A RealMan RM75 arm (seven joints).
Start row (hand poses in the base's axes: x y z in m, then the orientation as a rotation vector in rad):
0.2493 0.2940 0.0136 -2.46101 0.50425 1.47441
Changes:
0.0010 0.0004 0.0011 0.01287 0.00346 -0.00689
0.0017 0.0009 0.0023 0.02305 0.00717 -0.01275
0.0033 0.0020 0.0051 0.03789 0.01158 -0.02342
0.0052 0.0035 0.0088 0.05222 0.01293 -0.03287
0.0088 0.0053 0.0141 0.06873 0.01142 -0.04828
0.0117 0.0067 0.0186 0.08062 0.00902 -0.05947
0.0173 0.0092 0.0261 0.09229 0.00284 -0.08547
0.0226 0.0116 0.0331 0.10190 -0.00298 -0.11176
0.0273 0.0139 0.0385 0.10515 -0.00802 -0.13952
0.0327 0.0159 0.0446 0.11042 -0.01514 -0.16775
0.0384 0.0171 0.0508 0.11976 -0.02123 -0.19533
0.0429 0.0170 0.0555 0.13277 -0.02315 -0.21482
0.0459 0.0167 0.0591 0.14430 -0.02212 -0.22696
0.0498 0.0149 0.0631 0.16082 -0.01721 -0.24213
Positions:
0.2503 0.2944 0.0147 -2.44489 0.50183 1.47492
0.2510 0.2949 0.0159 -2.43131 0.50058 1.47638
0.2526 0.2960 0.0187 -2.41085 0.50097 1.47631
0.2545 0.2975 0.0224 -2.39343 0.49980 1.47276
0.2581 0.2993 0.0277 -2.37254 0.50296 1.46297
0.2610 0.3007 0.0322 -2.35824 0.50504 1.45422
0.2666 0.3032 0.0397 -2.33738 0.52300 1.43501
0.2719 0.3056 0.0467 -2.31751 0.54276 1.41639
0.2766 0.3079 0.0521 -2.30079 0.56929 1.39884
0.2820 0.3099 0.0582 -2.28327 0.59387 1.37825
0.2877 0.3111 0.0644 -2.26238 0.61413 1.35874
0.2922 0.3110 0.0691 -2.24152 0.62326 1.34721
0.2952 0.3107 0.0727 -2.22477 0.62639 1.34238
0.2991 0.3089 0.0767 -2.20025 0.62913 1.34044

